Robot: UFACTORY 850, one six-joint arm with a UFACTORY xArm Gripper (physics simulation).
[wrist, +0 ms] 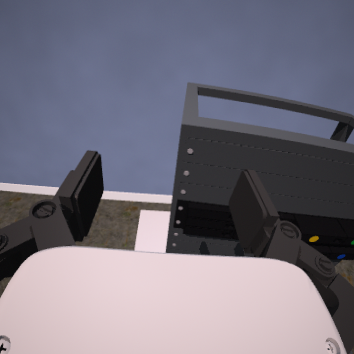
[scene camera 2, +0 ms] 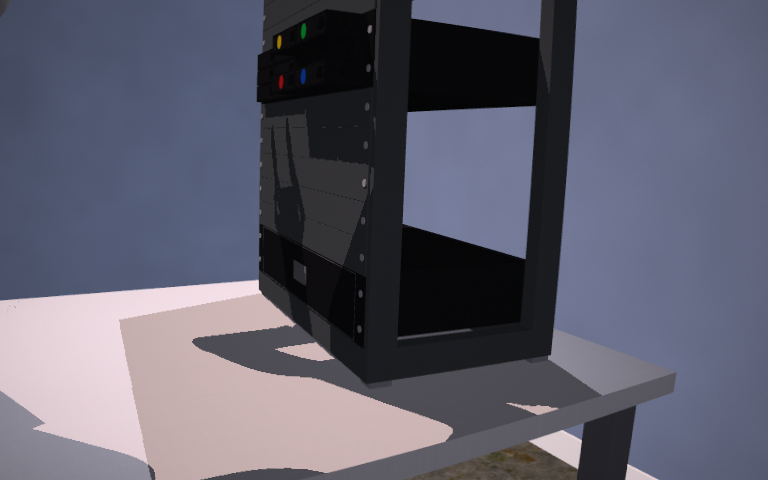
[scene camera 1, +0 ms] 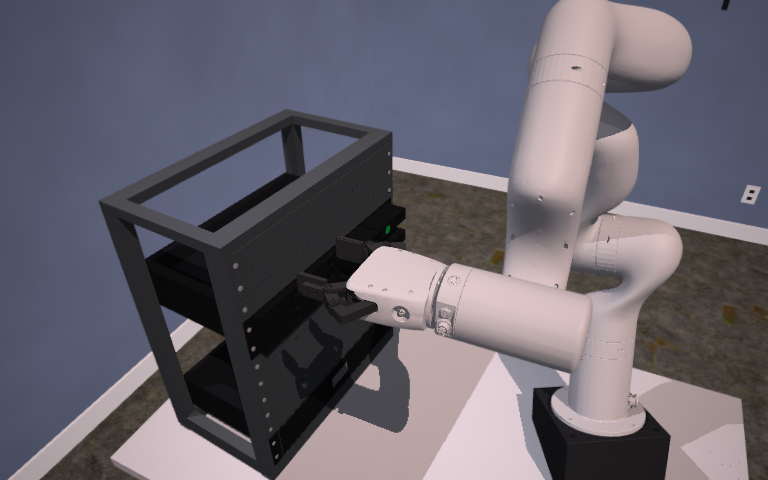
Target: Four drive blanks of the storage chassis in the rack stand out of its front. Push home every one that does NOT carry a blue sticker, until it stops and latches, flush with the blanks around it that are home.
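Note:
The black storage chassis [scene camera 1: 266, 333] [scene camera 2: 345, 73] [wrist: 205, 222] is in the rack's upper half. In scene camera 2, the yellow-stickered blank [scene camera 2: 279, 41] [wrist: 314, 239] and green-stickered blank [scene camera 2: 303, 30] [scene camera 1: 387, 229] [wrist: 352, 242] stand out in the upper row. The red-stickered blank [scene camera 2: 280, 82] and blue-stickered blank [scene camera 2: 303, 75] [wrist: 341, 256] stand out below them. My gripper [scene camera 1: 331, 266] [wrist: 170, 178] is open and empty in front of the chassis, hiding part of it; contact cannot be told. The red sticker is hidden in the wrist view.
The dark rack [scene camera 1: 220, 237] [scene camera 2: 390, 198] [wrist: 185, 110] stands on a pale table [scene camera 1: 453, 373] [scene camera 2: 198, 407] [wrist: 153, 230]. A lower black unit [scene camera 2: 328, 294] with a grey label sits at the rack's bottom. The arm's black base [scene camera 1: 611, 452] is at the right. A blue wall is behind.

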